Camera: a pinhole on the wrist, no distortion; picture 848 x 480 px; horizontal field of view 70.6 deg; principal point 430.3 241.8 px. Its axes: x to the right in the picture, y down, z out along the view. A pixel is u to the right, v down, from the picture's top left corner.
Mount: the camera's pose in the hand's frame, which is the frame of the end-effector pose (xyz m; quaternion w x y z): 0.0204 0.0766 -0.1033 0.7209 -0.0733 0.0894 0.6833
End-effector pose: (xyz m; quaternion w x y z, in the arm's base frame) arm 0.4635 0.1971 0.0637 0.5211 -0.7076 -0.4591 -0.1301
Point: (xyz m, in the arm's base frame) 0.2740 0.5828 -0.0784
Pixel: 102.3 265.9
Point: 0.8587 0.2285 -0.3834
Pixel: outside the picture
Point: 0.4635 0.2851 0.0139
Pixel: 123.7 270.3
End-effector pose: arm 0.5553 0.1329 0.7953 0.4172 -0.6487 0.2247 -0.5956
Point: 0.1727 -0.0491 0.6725
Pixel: behind the camera
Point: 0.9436 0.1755 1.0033
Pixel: 41.3 50.0
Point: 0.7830 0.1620 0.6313
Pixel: 441.5 434.9
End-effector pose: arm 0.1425 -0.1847 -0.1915 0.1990 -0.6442 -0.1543 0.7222
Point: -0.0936 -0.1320 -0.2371
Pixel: 137.7 115.4
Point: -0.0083 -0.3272 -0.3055
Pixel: 571.5 211.8
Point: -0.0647 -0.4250 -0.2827
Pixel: 654.1 342.5
